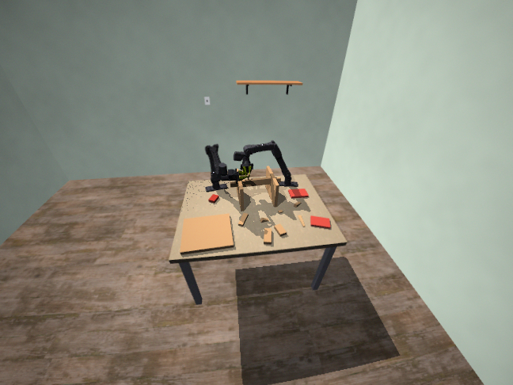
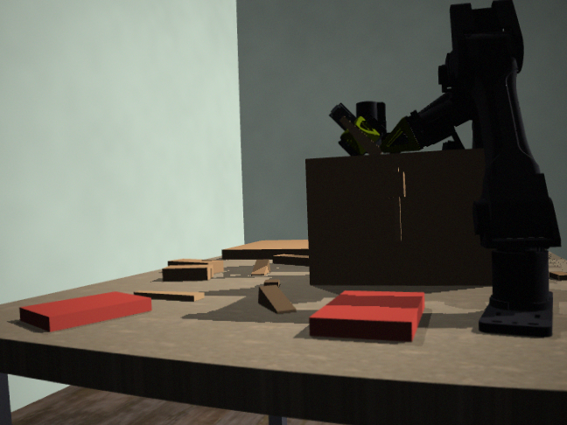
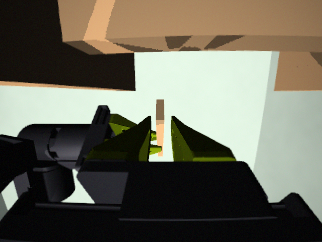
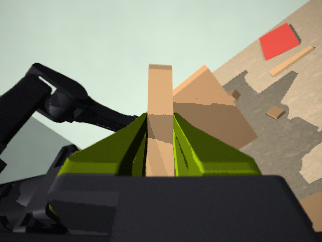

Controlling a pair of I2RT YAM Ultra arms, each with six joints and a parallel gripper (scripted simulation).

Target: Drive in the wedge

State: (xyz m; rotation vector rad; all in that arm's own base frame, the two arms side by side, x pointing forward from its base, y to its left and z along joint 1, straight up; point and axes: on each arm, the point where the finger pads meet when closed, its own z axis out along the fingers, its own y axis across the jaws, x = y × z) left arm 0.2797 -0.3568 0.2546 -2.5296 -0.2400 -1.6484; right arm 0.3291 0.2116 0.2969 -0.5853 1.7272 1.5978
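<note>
Now: left hand 9 cm above the rail, 7 cm to the right of it and 4 cm past it. The rest, counted from my left hand: flat board (34 cm ahead, 32 cm to the right, 24 cm below).
</note>
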